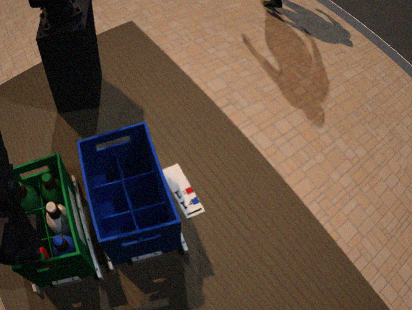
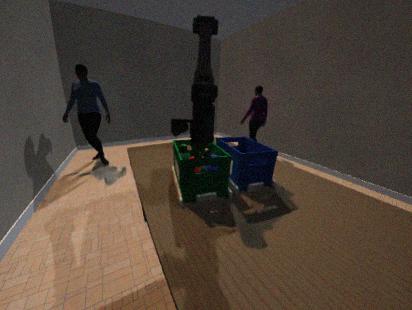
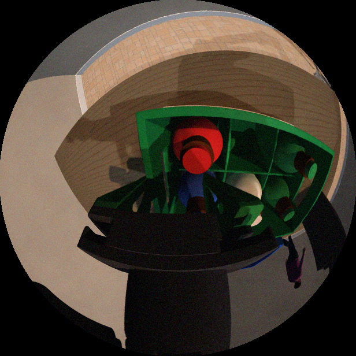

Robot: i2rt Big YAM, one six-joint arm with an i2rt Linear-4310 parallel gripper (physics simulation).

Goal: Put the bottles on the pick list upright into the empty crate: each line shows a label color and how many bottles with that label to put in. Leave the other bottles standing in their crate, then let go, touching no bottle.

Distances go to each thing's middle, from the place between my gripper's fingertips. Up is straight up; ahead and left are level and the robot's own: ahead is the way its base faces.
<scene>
My hand is 60 mm above the red bottle [image 3: 197, 142], 30 mm past it and 20 mm to the left of it. Round my hand: blue bottle [image 3: 190, 191]: 70 mm to the left, 60 mm below, 10 mm behind; then pick list [image 1: 179, 185]: 430 mm to the left, 150 mm below, 50 mm behind.
</scene>
